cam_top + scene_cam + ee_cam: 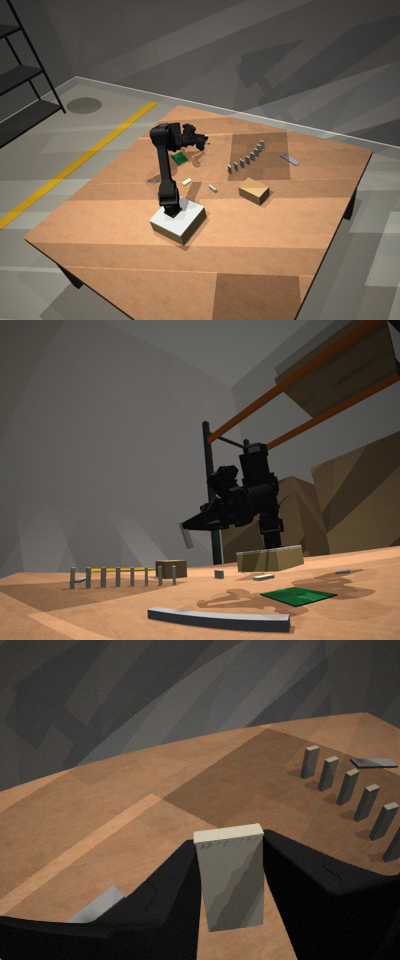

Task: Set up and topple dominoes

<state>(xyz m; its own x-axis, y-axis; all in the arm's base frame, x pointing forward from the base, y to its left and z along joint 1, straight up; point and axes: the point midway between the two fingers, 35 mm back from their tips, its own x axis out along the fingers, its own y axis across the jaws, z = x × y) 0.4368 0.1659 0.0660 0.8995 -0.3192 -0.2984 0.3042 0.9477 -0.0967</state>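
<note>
Right now my gripper tip is 130 mm to the right of the long grey bar, 120 mm above it and 40 mm short of it. Also, from my gripper tip: cardboard box: 390 mm to the right, 150 mm behind, 100 mm below; then green flat tile: 140 mm to the left, 130 mm below, 110 mm behind; then small grey tile: 320 mm behind, 140 mm to the left, 130 mm below.
</note>
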